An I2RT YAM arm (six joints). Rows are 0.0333 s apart.
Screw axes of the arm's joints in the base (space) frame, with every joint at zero. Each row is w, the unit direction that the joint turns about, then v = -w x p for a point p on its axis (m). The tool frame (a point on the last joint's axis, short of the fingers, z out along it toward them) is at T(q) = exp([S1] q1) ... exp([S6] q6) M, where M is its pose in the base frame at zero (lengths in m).
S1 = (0, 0, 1, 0.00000, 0.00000, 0.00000)
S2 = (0, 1, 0, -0.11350, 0.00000, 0.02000)
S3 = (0, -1, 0, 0.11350, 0.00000, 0.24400)
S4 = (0, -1, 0, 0.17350, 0.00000, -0.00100)
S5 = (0, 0, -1, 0.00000, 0.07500, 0.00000)
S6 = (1, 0, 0, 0.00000, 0.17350, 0.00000)
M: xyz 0.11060 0.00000 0.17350 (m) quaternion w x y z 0.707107 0 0.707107 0
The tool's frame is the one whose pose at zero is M.
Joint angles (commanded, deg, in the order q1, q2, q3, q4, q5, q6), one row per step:
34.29 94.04 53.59 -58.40 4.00 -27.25
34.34 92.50 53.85 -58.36 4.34 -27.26
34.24 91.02 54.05 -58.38 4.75 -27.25
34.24 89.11 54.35 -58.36 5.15 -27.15
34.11 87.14 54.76 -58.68 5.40 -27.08
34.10 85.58 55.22 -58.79 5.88 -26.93
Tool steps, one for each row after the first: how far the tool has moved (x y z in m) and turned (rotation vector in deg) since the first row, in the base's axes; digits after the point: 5 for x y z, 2 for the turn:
-0.00013 -0.00008 0.00707 0.76 -1.71 0.11
-0.00028 -0.00101 0.01371 1.36 -3.31 0.04
-0.00087 -0.00172 0.02244 2.28 -5.39 -0.03
-0.00180 -0.00320 0.03187 3.22 -7.25 -0.23
-0.00230 -0.00395 0.03991 3.90 -9.11 -0.38

